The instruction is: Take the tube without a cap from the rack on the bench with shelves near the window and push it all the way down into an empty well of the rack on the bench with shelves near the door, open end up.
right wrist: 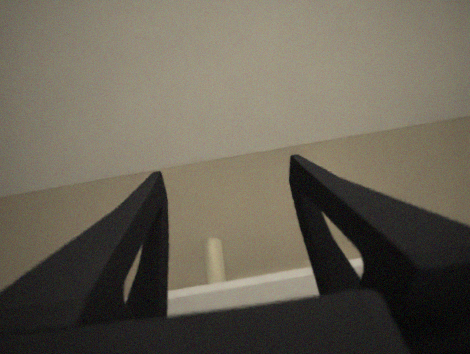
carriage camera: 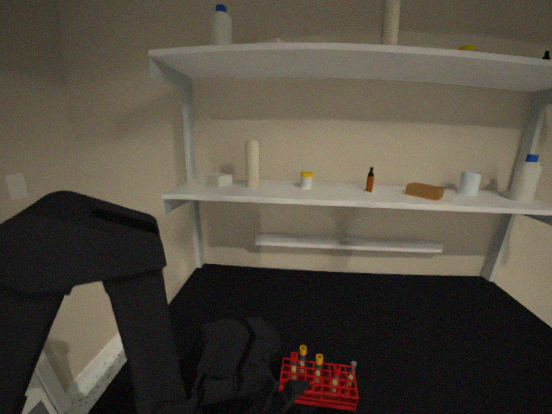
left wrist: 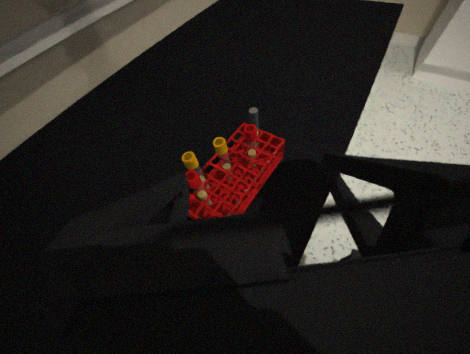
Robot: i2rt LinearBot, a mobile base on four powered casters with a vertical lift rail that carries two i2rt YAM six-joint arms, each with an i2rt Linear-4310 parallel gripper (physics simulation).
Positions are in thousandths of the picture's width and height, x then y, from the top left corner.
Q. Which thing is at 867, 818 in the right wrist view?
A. The right gripper.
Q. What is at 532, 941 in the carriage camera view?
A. The left gripper.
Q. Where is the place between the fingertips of the left gripper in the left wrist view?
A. At 539, 482
